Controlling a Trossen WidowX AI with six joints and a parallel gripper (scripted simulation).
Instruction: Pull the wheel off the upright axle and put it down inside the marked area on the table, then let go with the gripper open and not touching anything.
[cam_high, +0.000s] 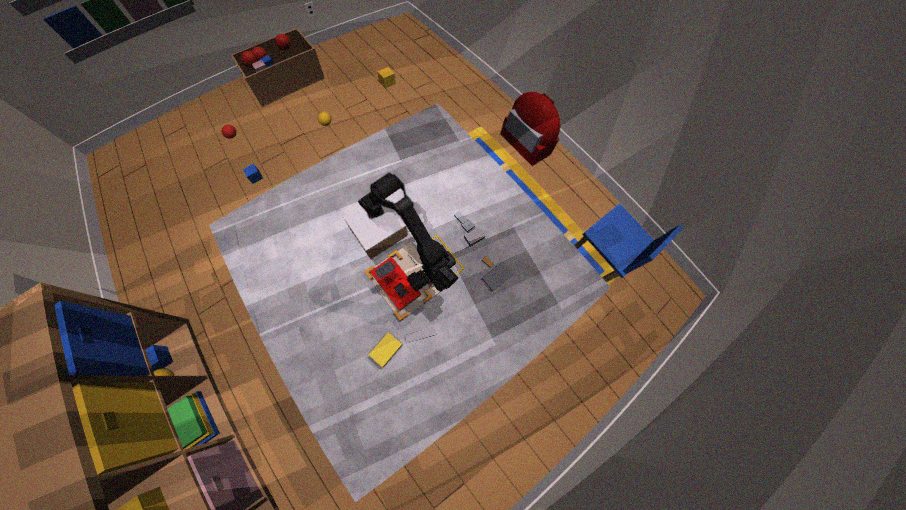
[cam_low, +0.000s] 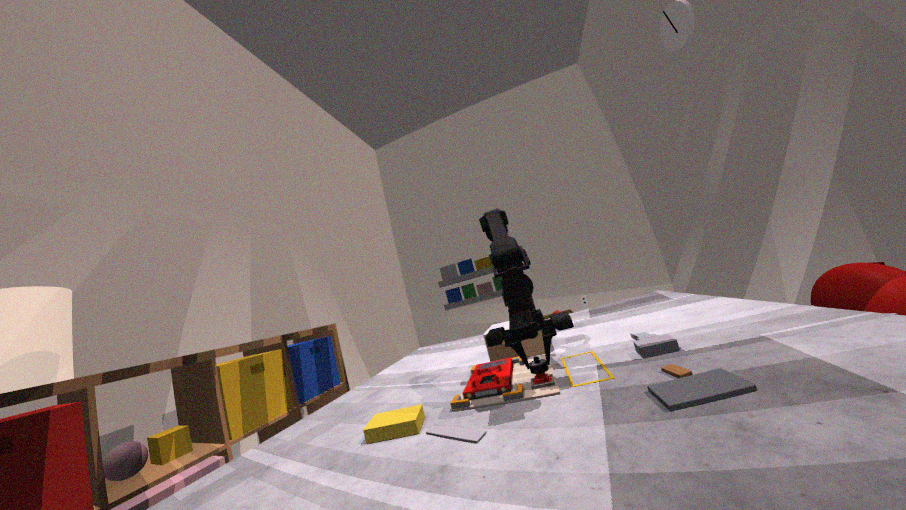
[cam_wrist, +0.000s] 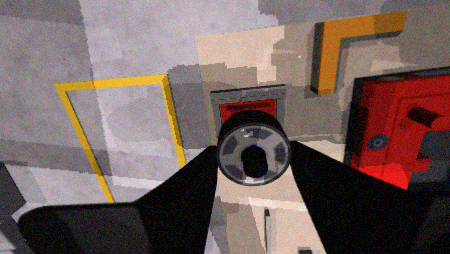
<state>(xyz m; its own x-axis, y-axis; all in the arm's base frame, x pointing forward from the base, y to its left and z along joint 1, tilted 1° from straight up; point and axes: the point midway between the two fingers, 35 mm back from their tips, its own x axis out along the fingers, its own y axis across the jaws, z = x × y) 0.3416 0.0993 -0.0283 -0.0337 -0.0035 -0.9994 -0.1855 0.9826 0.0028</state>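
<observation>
Now: the wheel right at my gripper tip. Also, from my gripper tip: yellow block: 27 cm to the right, 18 cm ahead, 3 cm below; then orange block: 25 cm to the left, 4 cm below, 3 cm ahead; then upright axle: 1 cm below, 1 cm ahead.
</observation>
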